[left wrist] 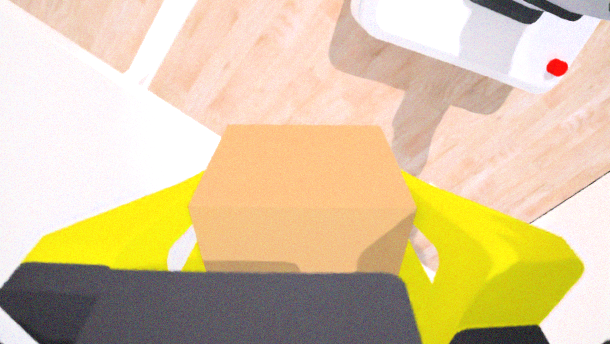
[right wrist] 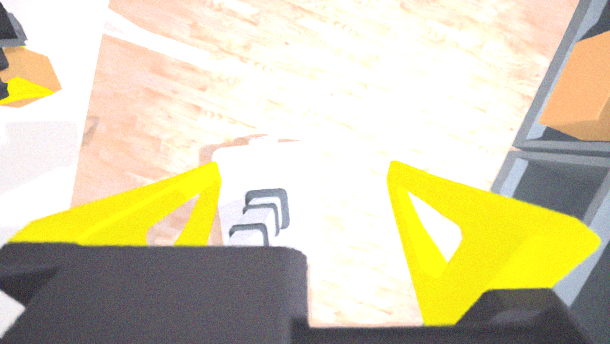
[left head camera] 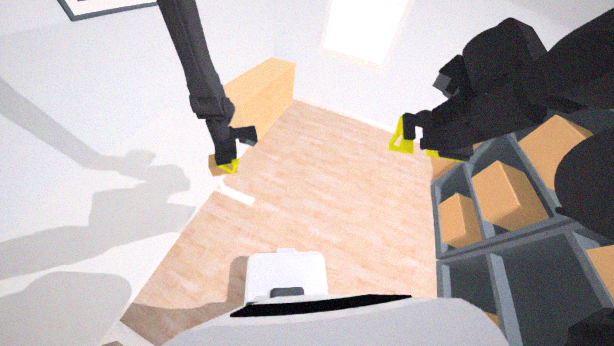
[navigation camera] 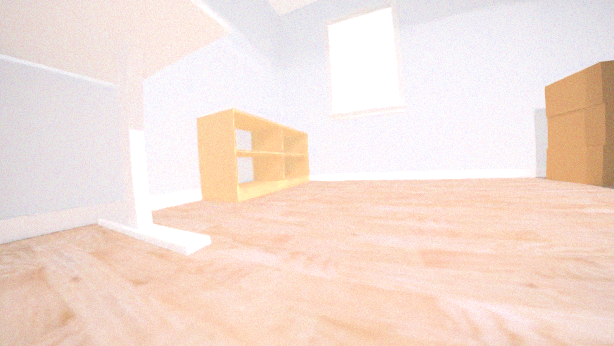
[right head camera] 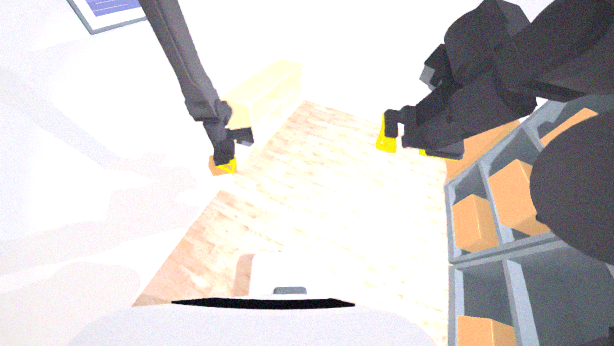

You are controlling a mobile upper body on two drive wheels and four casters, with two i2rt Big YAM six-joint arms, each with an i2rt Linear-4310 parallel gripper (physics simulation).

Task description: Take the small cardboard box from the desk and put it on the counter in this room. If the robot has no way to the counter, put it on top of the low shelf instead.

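Places are measured from the left arm's base along level axes (x ahead, y left, z up), in metres.
Where they show: left gripper, between the fingertips: point(left wrist: 303, 173) point(right wrist: 42, 76) point(left head camera: 231, 166) point(right head camera: 231, 166); right gripper, between the fingertips: point(right wrist: 304, 170) point(left head camera: 408, 149) point(right head camera: 399, 148).
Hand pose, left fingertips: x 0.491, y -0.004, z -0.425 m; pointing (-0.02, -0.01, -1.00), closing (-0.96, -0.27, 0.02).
Observation:
Each offset is from my left fingertips to the top centre of the thing. "pt": to the spot under its first point. Level surfaces: height alone.
The small cardboard box @[0.006 m back, 0.023 m left, 0.049 m up] point(left head camera: 213, 166) point(right head camera: 215, 167) point(left wrist: 300, 167) point(right wrist: 40, 70) is between the yellow fingers of my left gripper point(left head camera: 226, 167) point(left wrist: 303, 173), which is shut on it. The box is held at the right-hand edge of the white desk @[0.265 m down] point(left head camera: 150, 260) point(left wrist: 100, 115) in the left head camera; its height above it is unclear. My right gripper point(left head camera: 421, 149) point(right head camera: 409, 146) point(right wrist: 304, 170) is open and empty. The low wooden shelf point(left head camera: 272, 87) point(right head camera: 240, 112) point(navigation camera: 217, 155) stands beyond the desk, partly behind my left arm in the head views. I cannot identify the counter.
A grey rack point(left head camera: 500, 241) point(right head camera: 500, 252) point(right wrist: 560, 145) with cardboard boxes stands at the right. Stacked boxes point(navigation camera: 572, 130) show at the right of the navigation view. A white desk leg @[pt 0.451 m ahead, 0.372 m left, 0.765 m down] point(navigation camera: 140, 175) with a long foot point(navigation camera: 170, 239) stands left. A white surface point(left wrist: 580, 250) shows lower right.

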